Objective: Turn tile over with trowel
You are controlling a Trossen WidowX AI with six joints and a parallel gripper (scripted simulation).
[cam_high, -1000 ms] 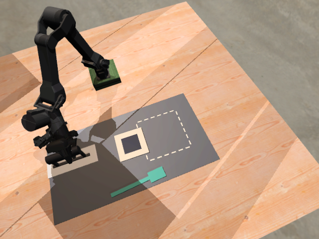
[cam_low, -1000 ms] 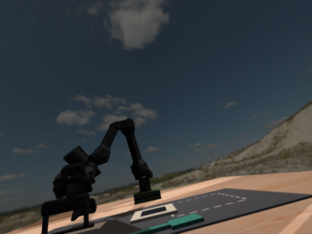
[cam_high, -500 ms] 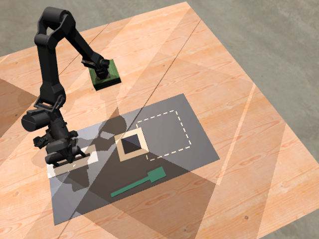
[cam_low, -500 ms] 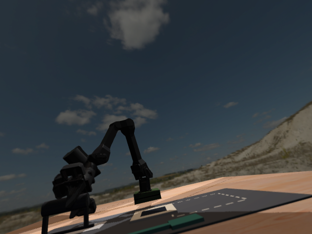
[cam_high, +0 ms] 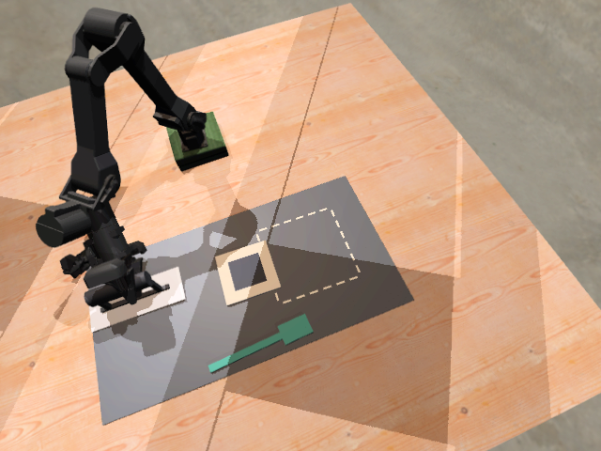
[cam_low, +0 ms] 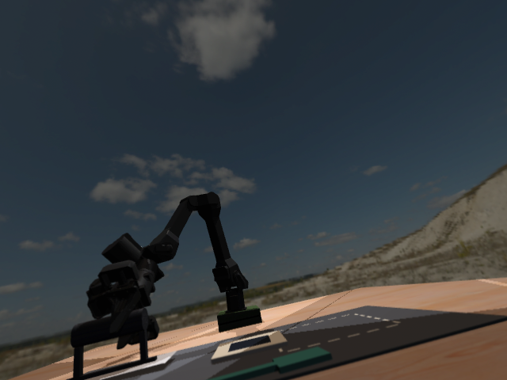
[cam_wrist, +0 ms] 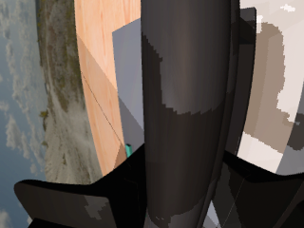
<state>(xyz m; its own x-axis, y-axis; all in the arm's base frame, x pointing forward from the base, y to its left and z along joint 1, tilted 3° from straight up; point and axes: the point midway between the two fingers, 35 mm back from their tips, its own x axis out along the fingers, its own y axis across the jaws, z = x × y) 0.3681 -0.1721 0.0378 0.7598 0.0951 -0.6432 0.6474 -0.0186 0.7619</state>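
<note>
My gripper tip is now 20 cm to the right of the grey mat and 7 cm above it. Round my gripper tip: tile 2 cm behind, 22 cm to the left, 5 cm below; flat teal tool 14 cm ahead, 23 cm to the left, 5 cm below.
</note>
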